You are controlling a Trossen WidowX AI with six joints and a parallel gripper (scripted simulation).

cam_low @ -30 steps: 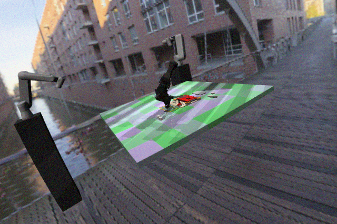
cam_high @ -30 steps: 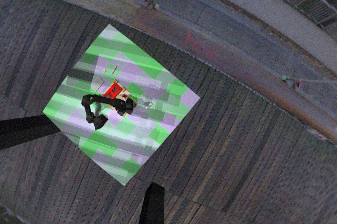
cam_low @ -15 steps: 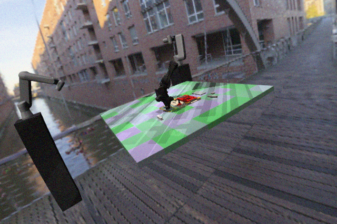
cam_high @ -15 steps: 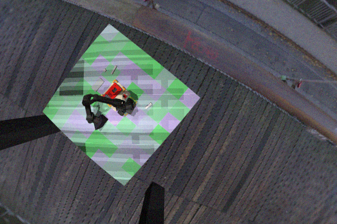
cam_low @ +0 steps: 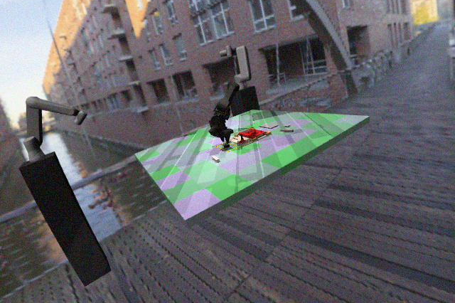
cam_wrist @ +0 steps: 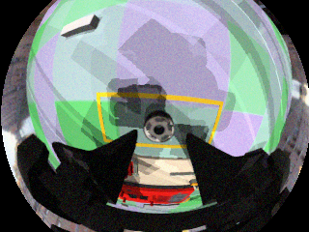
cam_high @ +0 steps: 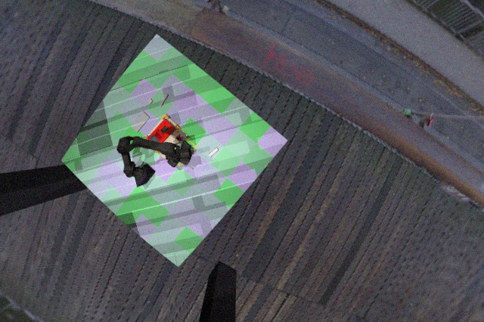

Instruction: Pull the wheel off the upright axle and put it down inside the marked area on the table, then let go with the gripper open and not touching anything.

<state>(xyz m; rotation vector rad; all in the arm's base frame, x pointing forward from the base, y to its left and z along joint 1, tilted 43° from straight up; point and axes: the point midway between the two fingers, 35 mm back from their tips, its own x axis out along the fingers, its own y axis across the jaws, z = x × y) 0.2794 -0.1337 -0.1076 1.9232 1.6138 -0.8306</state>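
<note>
Right now my gripper tip is 20 mm above the dark round wheel. Also, from my gripper tip: white bar (180 mm to the right, 120 mm ahead, 20 mm below).
</note>
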